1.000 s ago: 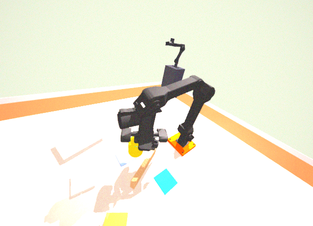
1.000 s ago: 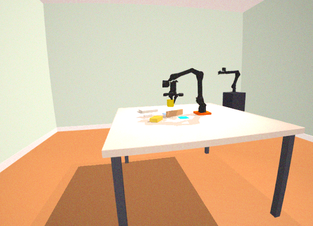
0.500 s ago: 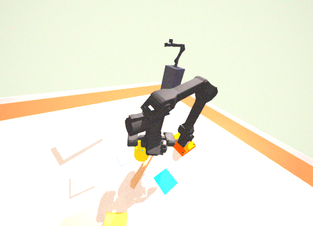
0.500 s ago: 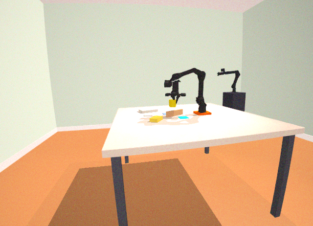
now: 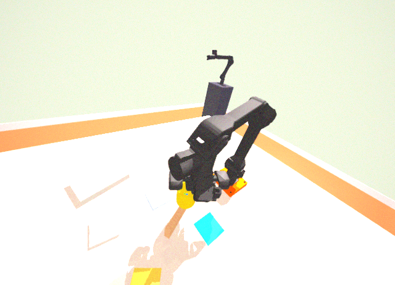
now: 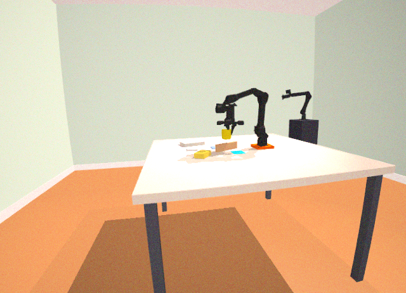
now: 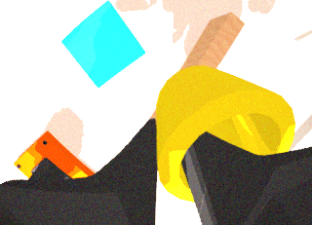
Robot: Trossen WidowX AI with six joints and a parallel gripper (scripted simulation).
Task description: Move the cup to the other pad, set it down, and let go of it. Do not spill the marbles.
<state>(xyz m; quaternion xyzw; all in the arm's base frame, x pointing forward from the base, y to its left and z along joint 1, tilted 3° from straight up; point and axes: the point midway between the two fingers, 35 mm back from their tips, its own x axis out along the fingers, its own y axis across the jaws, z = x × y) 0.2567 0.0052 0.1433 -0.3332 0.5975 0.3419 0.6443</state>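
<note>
The cyan pad lies 12 cm below my gripper tip, 8 cm to the left of it and 2 cm behind it. Also, from my gripper tip: pale slab (32 cm to the right, 22 cm ahead, 10 cm below); tan wooden bar (10 cm below, 2 cm to the right, 2 cm ahead); yellow cup (2 cm to the right, 2 cm ahead).
</note>
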